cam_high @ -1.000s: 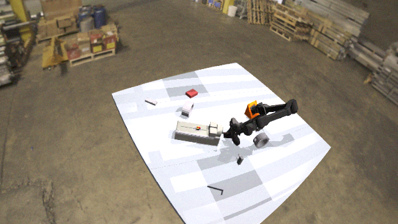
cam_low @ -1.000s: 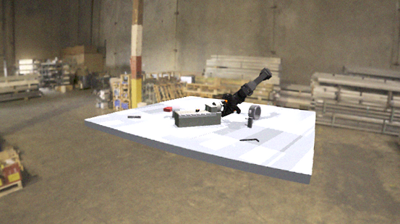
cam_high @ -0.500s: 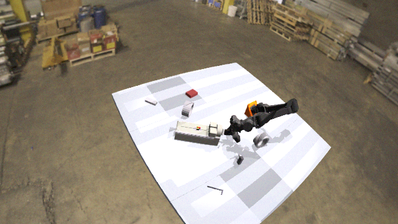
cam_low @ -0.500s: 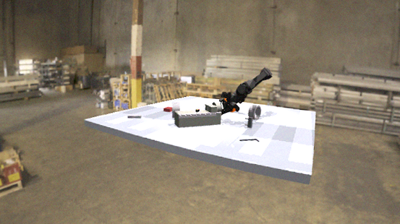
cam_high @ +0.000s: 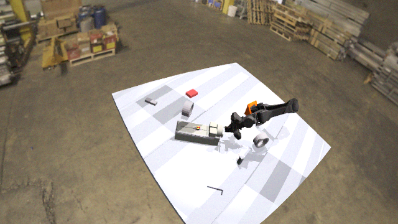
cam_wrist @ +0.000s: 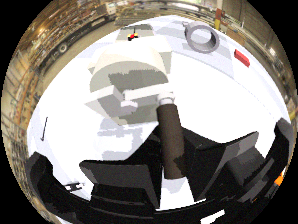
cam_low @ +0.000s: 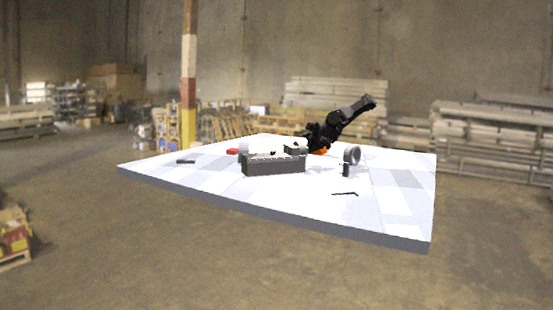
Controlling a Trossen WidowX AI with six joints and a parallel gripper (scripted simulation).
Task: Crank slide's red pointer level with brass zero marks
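Now: gripper tip 13 cm short of the red pointer, 10 cm to the left of it and 2 cm below it. The rest, counted from my gripper tip: hex key 30 cm ahead, 25 cm to the left, 6 cm below; then dark crank handle 3 cm above, 1 cm to the left, 1 cm behind; then small clip 19 cm to the left, 6 cm ahead, 3 cm below.
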